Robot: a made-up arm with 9 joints.
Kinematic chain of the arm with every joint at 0, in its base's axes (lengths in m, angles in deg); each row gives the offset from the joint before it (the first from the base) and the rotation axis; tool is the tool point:
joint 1: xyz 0 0 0.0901 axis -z
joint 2: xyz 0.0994 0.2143 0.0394 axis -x
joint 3: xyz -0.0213 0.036 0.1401 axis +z
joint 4: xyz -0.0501 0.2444 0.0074 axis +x
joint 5: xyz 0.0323 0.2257 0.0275 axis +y
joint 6: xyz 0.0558 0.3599 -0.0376 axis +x
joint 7: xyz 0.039 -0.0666 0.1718 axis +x
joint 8: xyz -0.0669 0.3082 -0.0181 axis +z
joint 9: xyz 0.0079 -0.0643 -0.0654 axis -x
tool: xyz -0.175 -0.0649 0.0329
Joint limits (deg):
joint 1: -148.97..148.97
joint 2: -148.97..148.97
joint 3: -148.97..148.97
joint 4: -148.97..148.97
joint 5: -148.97..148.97
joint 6: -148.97..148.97
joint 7: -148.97..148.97
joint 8: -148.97..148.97
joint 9: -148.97..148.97
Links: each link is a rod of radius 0.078 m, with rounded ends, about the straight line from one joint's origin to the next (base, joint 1, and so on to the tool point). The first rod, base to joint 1, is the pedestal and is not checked.
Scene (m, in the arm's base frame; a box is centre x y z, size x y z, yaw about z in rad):
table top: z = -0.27
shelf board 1: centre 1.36 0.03 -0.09 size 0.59 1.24 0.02 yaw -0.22
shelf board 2: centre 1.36 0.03 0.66 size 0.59 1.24 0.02 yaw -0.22
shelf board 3: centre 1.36 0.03 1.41 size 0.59 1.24 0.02 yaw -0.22
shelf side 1: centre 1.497 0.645 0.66 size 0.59 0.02 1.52 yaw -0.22
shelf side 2: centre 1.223 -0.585 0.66 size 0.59 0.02 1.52 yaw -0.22
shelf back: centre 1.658 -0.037 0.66 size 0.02 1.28 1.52 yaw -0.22
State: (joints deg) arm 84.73 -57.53 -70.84 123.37 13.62 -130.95 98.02 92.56 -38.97
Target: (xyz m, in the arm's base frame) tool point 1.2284 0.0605 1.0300
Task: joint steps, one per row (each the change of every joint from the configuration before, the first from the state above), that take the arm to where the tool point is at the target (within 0.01 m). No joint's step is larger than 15 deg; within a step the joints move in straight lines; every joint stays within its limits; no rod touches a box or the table.
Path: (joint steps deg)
1: -7.38 14.73 8.92 -13.96 4.50 -0.12 2.30 11.29 -0.01
2: -7.39 14.74 8.92 -13.95 4.49 -0.12 2.30 11.29 0.00
3: -7.38 14.73 8.92 -13.96 4.50 -0.12 2.30 11.28 -0.01
4: -7.38 14.74 8.91 -13.96 4.49 -0.13 2.30 11.29 0.00

